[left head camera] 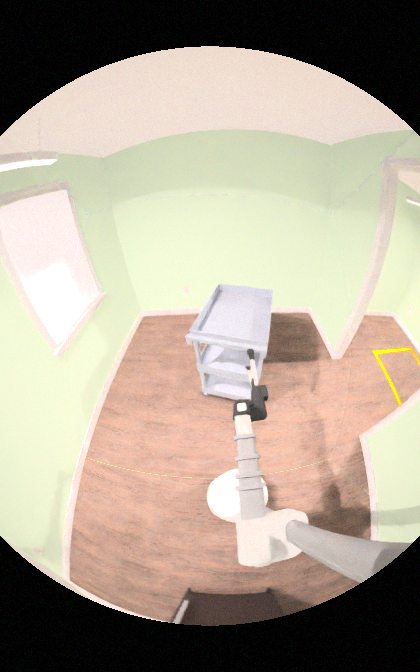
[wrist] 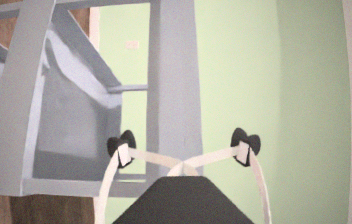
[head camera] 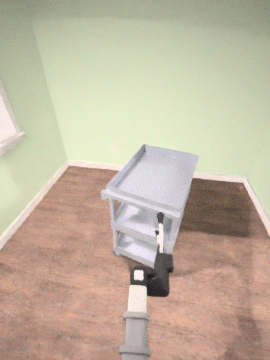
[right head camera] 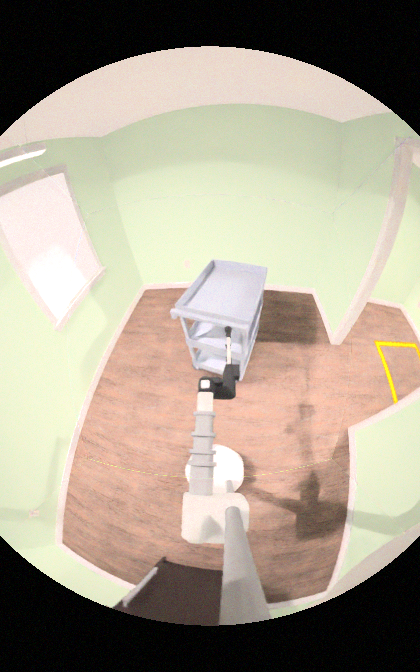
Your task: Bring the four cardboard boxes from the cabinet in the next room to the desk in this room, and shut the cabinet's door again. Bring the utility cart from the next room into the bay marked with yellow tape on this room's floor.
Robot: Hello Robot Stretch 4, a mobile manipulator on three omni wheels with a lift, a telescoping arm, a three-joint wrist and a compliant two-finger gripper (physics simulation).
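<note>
The pale blue-grey utility cart (head camera: 162,175) (left head camera: 240,315) (right head camera: 230,295) (wrist: 175,75) stands upright, with three shelves and its handle end towards me. Its top tray holds nothing. My gripper (head camera: 160,218) (left head camera: 251,354) (right head camera: 228,330) (wrist: 183,141) is open at the right part of that end. In the wrist view, which is turned sideways, the cart's top bar runs between the two spread fingertips; whether they reach around it I cannot tell. The yellow tape bay (left head camera: 392,350) (right head camera: 395,344) shows partly, beyond the doorway at right. No cardboard boxes or desk can be made out.
A doorway frame (left head camera: 382,240) (right head camera: 385,235) stands right of the cart, with a wall corner nearer me. Green walls are behind and left of the cart. A dark brown piece of furniture (left head camera: 225,607) (right head camera: 190,592) with a light bar shows partly behind my base.
</note>
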